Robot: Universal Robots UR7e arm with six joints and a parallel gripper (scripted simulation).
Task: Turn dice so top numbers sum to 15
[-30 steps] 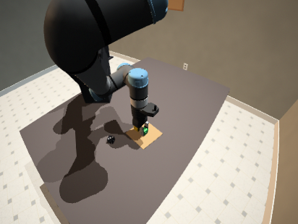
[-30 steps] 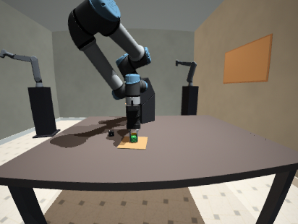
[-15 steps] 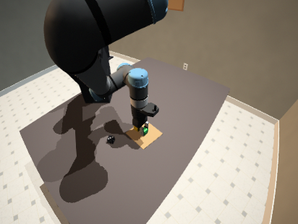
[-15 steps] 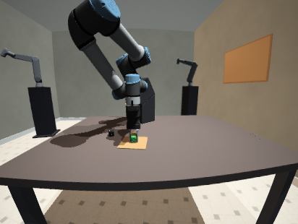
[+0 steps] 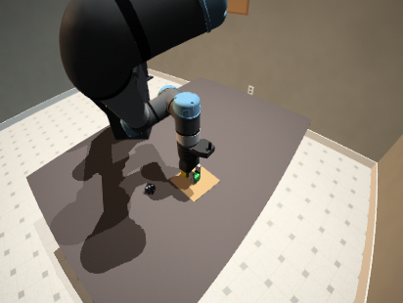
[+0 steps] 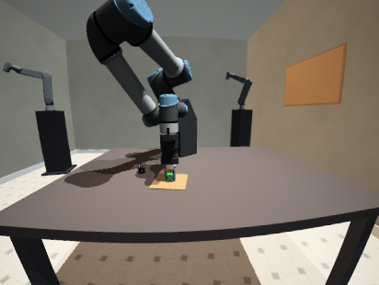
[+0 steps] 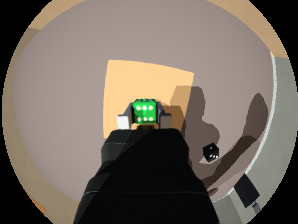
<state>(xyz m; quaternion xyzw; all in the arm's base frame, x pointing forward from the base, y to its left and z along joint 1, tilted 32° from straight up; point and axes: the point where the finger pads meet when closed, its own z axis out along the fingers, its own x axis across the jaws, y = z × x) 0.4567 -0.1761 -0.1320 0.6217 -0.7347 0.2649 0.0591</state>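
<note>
Now: hand right at the green die. Round my hand: black die 13 cm behind, 12 cm to the right, 1 cm below; then yellow die 4 cm behind, 1 cm to the left, 1 cm below; then tan mat 3 cm below.
</note>
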